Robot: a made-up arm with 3 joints. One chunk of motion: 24 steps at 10 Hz.
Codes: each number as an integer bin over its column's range. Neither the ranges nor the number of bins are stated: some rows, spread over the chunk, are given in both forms.
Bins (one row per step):
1: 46 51 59
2: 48 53 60
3: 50 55 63
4: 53 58 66
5: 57 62 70
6: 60 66 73
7: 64 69 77
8: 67 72 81
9: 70 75 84
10: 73 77 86
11: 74 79 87
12: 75 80 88
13: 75 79 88
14: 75 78 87
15: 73 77 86
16: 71 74 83
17: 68 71 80
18: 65 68 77
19: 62 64 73
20: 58 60 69
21: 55 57 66
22: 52 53 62
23: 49 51 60
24: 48 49 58
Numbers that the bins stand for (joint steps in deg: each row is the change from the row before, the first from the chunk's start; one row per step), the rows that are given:
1: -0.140 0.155 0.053
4: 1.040 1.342 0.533
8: 3.402 3.718 1.564
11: 4.583 4.906 1.976
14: 4.752 4.736 1.976
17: 3.571 3.548 1.495
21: 1.378 1.173 0.533
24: 0.197 -0.185 -0.016
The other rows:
2: 0.197 0.494 0.121
3: 0.534 0.833 0.327
5: 1.715 2.021 0.808
6: 2.221 2.700 1.014
7: 2.896 3.209 1.289
9: 3.908 4.227 1.770
10: 4.414 4.567 1.907
12: 4.752 5.076 2.044
13: 4.752 4.906 2.044
15: 4.414 4.567 1.907
16: 4.077 4.058 1.701
18: 3.065 3.039 1.289
19: 2.559 2.361 1.014
20: 1.884 1.682 0.739
22: 0.872 0.494 0.259
23: 0.366 0.155 0.121

